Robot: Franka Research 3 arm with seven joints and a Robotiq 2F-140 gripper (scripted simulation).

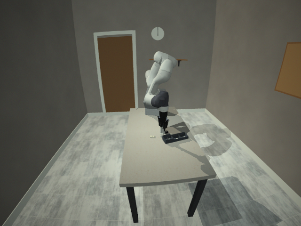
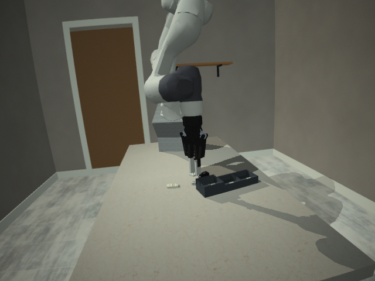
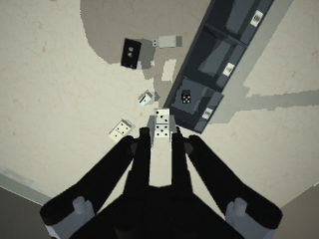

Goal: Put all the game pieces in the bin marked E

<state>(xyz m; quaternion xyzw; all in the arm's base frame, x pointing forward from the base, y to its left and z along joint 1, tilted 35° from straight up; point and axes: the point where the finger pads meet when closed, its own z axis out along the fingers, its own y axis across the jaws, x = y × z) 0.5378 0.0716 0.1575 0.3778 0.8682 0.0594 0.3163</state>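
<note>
My gripper is now 9 cm above the black die, 5 cm to the right of it and 2 cm short of it. From my hand the other things lie so: dark three-part bin 13 cm to the left, 8 cm below, 1 cm ahead; black box 11 cm behind, 9 cm below, 4 cm to the left; white usb stick 10 cm to the left, 10 cm below, 8 cm behind.
</note>
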